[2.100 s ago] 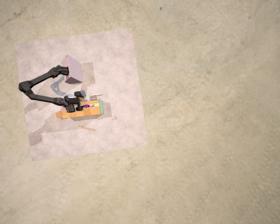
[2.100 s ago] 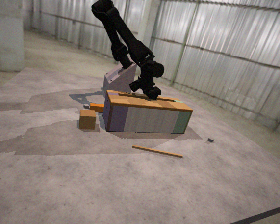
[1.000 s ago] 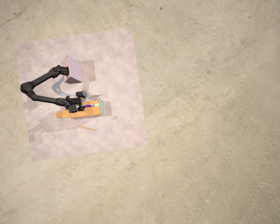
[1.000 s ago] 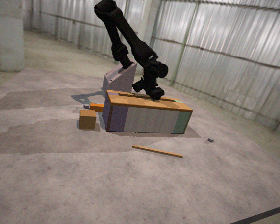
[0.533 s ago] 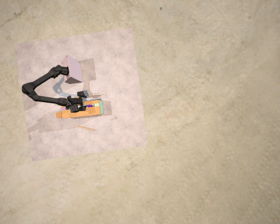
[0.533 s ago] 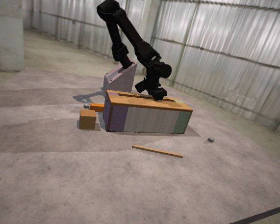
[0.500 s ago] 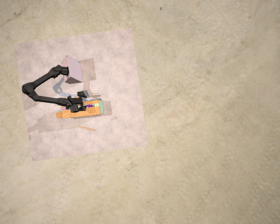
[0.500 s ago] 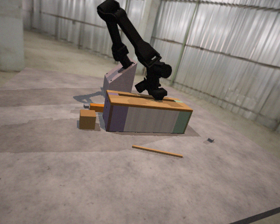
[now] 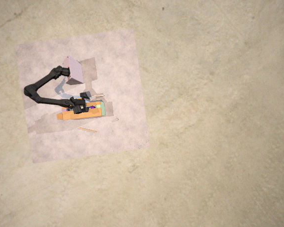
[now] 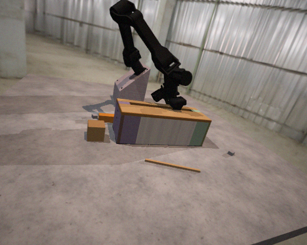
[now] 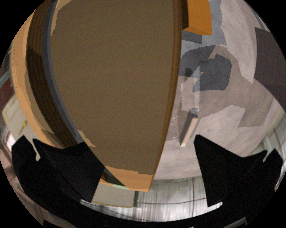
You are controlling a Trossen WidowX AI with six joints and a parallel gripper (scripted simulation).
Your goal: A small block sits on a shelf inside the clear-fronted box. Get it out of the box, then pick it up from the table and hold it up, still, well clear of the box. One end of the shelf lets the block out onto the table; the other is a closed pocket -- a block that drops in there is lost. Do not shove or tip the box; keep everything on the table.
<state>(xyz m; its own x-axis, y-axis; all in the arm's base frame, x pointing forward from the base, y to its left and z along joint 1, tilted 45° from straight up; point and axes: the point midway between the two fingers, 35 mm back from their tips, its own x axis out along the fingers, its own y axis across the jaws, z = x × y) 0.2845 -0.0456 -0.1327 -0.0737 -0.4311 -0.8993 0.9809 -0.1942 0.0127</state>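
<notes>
Right now my gripper tip is 60 mm short of the purple block and 10 mm to the right of it. The rest, counted from my gripper tip: clear-fronted box: 90 mm to the right, 30 mm below, 20 mm ahead; orange bar: 210 mm to the right, 80 mm behind, 70 mm below; thin orange stick: 260 mm ahead, 130 mm to the right, 80 mm below.
</notes>
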